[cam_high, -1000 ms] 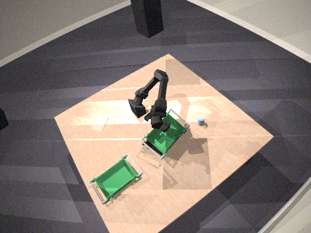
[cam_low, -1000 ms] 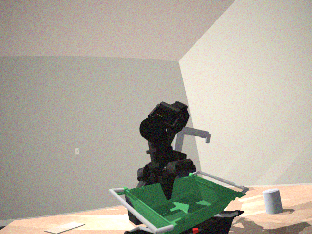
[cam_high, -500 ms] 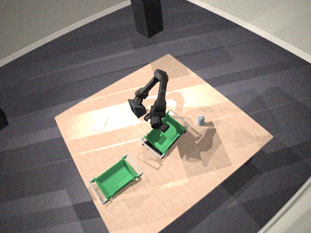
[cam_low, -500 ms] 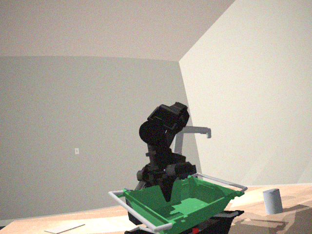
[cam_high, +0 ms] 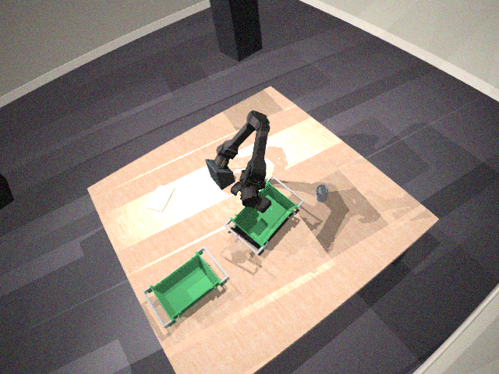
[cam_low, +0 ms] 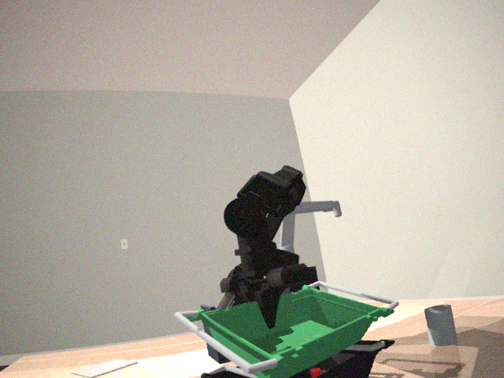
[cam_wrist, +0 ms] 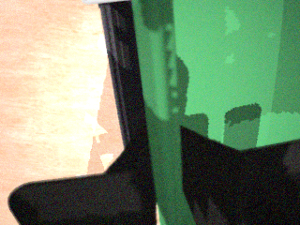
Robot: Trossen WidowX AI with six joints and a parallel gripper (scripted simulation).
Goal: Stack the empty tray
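My gripper tip is 7 cm short of the green tray, 1 cm to the right of it and 1 cm below it. The rest, counted from my gripper tip: flat pale sheet: 45 cm behind, 27 cm to the right, 11 cm below.
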